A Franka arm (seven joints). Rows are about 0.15 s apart.
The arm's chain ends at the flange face. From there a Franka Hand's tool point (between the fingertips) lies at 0.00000 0.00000 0.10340 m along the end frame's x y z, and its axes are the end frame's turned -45 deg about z.
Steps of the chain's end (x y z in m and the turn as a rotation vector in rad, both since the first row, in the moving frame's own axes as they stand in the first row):
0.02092 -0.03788 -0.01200 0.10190 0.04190 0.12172
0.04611 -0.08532 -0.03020 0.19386 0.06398 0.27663
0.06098 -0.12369 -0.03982 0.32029 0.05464 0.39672
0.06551 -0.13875 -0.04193 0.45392 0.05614 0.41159
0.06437 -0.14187 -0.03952 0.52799 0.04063 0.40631
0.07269 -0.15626 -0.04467 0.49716 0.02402 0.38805
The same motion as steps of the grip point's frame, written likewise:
0.05231 -0.01572 -0.01263 0.04243 0.10168 0.12172
0.11272 -0.03445 -0.03233 0.09184 0.18232 0.27663
0.16058 -0.05761 -0.04516 0.18784 0.26512 0.39672
0.18522 -0.07164 -0.05241 0.28127 0.36067 0.41159
0.19136 -0.07971 -0.05349 0.34462 0.40208 0.40631
0.20401 -0.08428 -0.05706 0.33456 0.36853 0.38805

